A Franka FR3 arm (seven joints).
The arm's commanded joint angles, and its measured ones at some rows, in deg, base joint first. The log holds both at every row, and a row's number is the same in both.
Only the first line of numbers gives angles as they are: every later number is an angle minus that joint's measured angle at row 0.
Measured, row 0: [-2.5, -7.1, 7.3, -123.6, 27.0, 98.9, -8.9]
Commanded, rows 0 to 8: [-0.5, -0.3, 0.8, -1.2, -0.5, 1.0, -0.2]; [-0.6, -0.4, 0.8, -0.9, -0.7, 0.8, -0.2]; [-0.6, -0.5, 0.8, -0.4, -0.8, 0.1, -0.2]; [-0.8, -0.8, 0.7, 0.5, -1.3, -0.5, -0.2]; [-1.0, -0.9, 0.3, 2.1, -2.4, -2.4, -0.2]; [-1.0, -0.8, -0.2, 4.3, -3.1, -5.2, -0.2]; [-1.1, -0.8, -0.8, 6.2, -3.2, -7.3, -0.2]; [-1.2, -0.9, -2.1, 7.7, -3.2, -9.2, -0.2]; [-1.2, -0.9, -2.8, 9.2, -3.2, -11.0, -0.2]
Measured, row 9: [-0.2, -0.5, -0.9, 4.1, -2.1, -5.0, 0.0]
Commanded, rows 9 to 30: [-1.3, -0.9, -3.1, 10.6, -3.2, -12.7, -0.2]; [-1.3, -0.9, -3.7, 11.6, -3.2, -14.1, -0.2]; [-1.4, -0.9, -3.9, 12.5, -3.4, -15.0, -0.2]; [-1.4, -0.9, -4.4, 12.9, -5.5, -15.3, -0.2]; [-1.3, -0.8, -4.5, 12.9, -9.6, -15.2, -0.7]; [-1.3, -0.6, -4.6, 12.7, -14.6, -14.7, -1.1]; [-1.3, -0.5, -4.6, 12.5, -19.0, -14.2, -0.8]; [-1.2, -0.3, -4.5, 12.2, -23.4, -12.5, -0.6]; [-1.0, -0.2, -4.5, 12.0, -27.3, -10.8, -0.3]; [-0.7, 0.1, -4.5, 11.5, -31.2, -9.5, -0.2]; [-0.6, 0.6, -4.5, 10.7, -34.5, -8.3, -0.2]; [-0.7, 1.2, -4.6, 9.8, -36.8, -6.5, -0.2]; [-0.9, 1.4, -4.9, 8.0, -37.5, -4.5, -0.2]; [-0.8, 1.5, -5.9, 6.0, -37.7, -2.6, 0.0]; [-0.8, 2.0, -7.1, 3.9, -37.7, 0.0, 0.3]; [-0.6, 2.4, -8.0, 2.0, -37.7, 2.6, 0.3]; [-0.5, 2.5, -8.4, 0.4, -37.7, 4.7, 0.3]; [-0.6, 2.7, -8.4, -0.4, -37.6, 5.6, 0.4]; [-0.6, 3.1, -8.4, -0.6, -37.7, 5.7, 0.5]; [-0.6, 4.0, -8.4, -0.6, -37.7, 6.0, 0.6]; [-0.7, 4.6, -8.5, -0.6, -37.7, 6.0, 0.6]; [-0.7, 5.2, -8.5, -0.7, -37.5, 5.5, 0.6]
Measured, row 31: [-0.8, 4.7, -8.5, 0.4, -36.8, 4.9, 0.0]
